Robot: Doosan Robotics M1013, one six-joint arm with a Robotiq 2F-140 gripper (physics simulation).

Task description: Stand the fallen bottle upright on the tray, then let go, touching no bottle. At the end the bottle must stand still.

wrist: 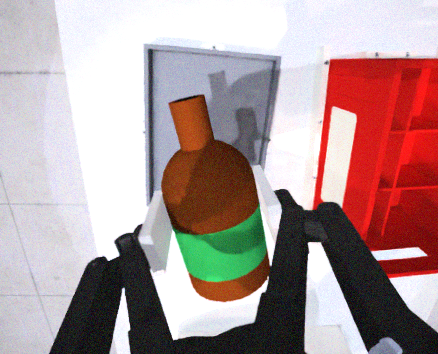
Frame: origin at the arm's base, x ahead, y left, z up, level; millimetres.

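Seen in the pictures: gripper, fingertip midpoint: (211,193).
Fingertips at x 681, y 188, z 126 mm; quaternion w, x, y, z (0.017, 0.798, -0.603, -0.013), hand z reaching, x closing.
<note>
Pixels of each thing's top centre, then the offset from my fingertips to it. "spot": a spot on its surface instead. Level surfaces: height alone.
- brown bottle at its top centre: (213,222) dx +3, dy +1, dz +48 mm
- grey tray at a spot on its surface: (175,67) spot: dx +92, dy +47, dz -228 mm
- red crate at a spot on its surface: (345,85) spot: dx +81, dy -178, dz -153 mm
- white table top at its surface level: dz -233 mm
A brown bottle (212,185) with a green label band is held between the pads of my gripper (211,193). The gripper is shut on it, one light grey pad on each side of the body. The bottle's neck points toward the top of the wrist view, leaning a little left, and its base shows near the palm. The grey tray (175,67) lies beyond the bottle in the view, with dark shadows on its floor. The bottle and gripper hide the tray's lower part. I cannot tell how far the bottle is from the tray.
A red crate (345,85) with inner dividers and a pale label stands to the right of the tray. Both are on a white table top (110,100). Light floor tiles (35,140) show beyond the table's edge at the left.
</note>
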